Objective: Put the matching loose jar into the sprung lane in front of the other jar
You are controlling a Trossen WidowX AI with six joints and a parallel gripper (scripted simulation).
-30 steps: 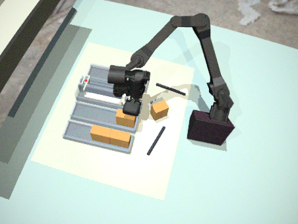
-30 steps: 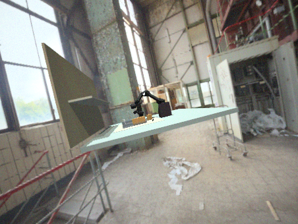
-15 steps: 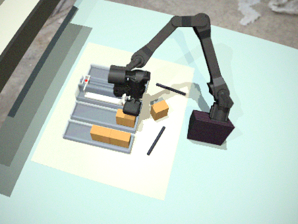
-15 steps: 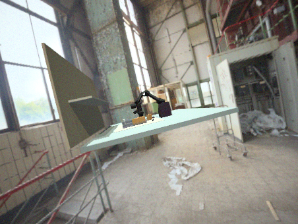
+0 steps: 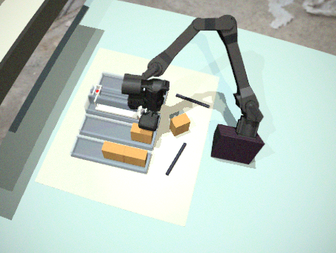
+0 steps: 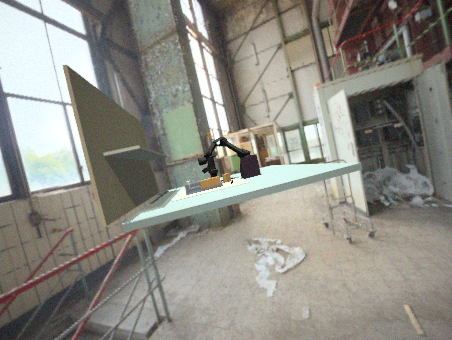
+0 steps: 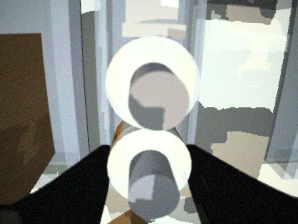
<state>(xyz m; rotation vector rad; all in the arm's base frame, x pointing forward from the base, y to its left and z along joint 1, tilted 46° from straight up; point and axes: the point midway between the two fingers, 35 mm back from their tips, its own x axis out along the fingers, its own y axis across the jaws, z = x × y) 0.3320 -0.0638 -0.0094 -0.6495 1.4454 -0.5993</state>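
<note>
Right now my gripper tip is 14 cm short of the pale plate, 3 cm to the left of it and 2 cm below it. Also, from my gripper tip: lane (14 cm ahead, 2 cm to the right, 1 cm below).
</note>
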